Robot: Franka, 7 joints.
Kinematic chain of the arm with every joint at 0, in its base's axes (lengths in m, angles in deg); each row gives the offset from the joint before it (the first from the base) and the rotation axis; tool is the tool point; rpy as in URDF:
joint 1: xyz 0 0 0.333 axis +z
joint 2: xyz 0 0 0 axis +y
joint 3: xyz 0 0 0.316 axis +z
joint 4: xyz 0.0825 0 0 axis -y
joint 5: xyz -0.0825 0 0.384 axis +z
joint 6: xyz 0 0 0 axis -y
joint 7: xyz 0.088 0 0 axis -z
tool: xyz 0 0 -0.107 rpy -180 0 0
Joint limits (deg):
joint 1: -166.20..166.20
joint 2: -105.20..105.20
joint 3: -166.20..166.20
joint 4: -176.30..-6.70
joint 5: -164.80..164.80
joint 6: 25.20..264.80
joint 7: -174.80..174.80
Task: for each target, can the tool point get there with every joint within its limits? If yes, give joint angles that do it. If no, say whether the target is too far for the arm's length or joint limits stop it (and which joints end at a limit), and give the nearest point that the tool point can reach.
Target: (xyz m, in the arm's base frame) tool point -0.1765 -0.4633 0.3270
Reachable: yes | joints -59.11 10.13 -44.49 -125.29 -44.58 98.41 79.35
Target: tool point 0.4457 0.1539 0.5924
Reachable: yes | joints 130.16 37.24 -112.31 -129.58 73.13 191.78 -84.76
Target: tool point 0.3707 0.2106 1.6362
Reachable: no: too far | nearest point 0.2319 0.1318 1.1484 | short by 0.513 m
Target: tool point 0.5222 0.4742 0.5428
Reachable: yes | joints 63.47 86.05 -105.48 -57.33 40.87 238.08 134.05
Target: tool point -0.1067 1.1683 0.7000
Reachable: no: too far | nearest point -0.0745 0.8154 0.5891 | short by 0.371 m
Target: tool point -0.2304 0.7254 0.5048
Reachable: yes | joints -69.99 -87.69 -16.53 -31.68 -31.06 221.22 -78.90
